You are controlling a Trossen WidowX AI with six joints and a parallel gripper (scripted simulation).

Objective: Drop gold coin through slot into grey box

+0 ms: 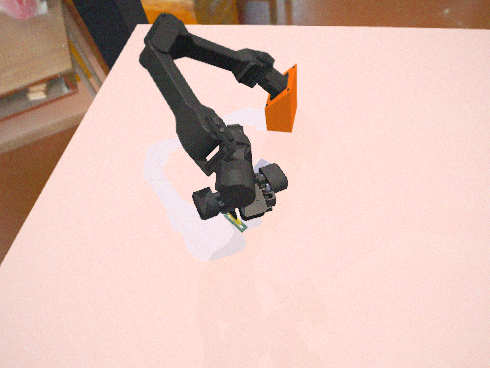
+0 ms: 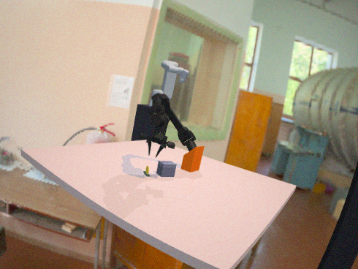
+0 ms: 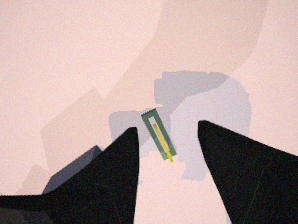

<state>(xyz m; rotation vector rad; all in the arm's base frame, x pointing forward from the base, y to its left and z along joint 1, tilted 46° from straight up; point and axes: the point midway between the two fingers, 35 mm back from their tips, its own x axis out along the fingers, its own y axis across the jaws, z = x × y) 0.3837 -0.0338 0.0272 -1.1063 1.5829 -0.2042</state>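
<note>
The coin lies 4 cm behind my gripper tip, 4 cm to the right of it and 9 cm below it.
</note>
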